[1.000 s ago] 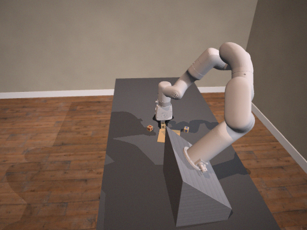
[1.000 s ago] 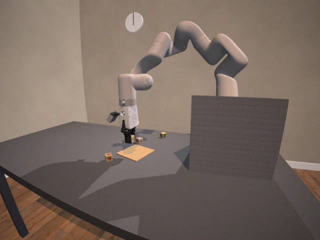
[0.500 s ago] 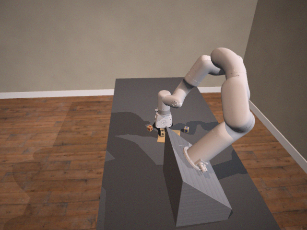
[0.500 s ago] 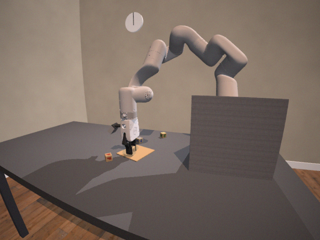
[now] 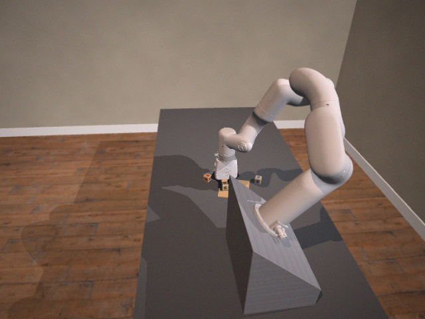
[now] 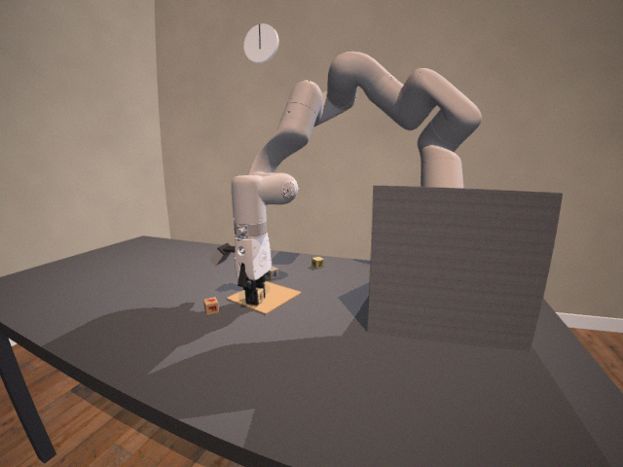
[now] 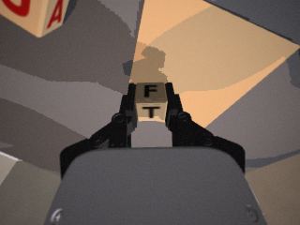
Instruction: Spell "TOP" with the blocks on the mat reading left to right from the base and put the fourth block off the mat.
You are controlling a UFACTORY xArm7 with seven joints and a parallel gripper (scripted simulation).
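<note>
The tan mat lies 50 mm to the right of my hand and 30 mm below it. From my hand the other things lie so: blue-lettered block (180 mm to the right, 20 mm ahead, 10 mm below).
</note>
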